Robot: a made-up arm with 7 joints.
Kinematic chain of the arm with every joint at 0, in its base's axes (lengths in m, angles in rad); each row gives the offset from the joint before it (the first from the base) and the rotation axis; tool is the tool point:
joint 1: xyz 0 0 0.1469 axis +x
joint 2: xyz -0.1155 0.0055 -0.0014 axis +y
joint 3: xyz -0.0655 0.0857 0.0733 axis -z
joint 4: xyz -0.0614 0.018 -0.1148 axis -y
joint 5: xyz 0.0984 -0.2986 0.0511 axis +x
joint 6: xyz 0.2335 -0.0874 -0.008 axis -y
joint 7: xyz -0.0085 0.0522 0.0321 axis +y
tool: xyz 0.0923 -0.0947 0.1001
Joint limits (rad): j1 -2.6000..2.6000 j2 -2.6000..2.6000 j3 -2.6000..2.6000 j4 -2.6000..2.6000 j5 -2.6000..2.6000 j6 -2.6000..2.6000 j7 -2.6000..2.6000
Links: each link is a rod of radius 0.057 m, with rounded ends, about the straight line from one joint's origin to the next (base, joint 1, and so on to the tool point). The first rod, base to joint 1, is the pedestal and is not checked.
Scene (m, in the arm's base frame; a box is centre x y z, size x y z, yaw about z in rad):
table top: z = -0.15
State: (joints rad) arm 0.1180 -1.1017 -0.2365 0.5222 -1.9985 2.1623 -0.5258
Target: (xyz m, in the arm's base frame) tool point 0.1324 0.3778 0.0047
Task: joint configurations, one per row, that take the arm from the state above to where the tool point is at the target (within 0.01 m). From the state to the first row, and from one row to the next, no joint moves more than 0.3 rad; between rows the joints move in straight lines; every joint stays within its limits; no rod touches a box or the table.
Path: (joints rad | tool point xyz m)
1: 0.0056 -1.0228 -0.4519 0.2852 -1.8888 1.8771 -0.2697 | -0.2190 -0.1054 0.3104
2: -0.1068 -0.9440 -0.6673 0.0482 -1.7791 1.5920 -0.0136 | -0.1349 0.0463 0.3386
3: -0.2193 -0.8651 -0.8826 -0.1888 -1.6694 1.3068 0.2425 | -0.0508 0.2066 0.2970
4: -0.3317 -0.7862 -1.0980 -0.4258 -1.5597 1.0217 0.4987 | 0.0406 0.3325 0.1788
5: -0.4441 -0.7074 -1.3134 -0.6628 -1.4501 0.7365 0.7548 | 0.1324 0.3778 0.0047

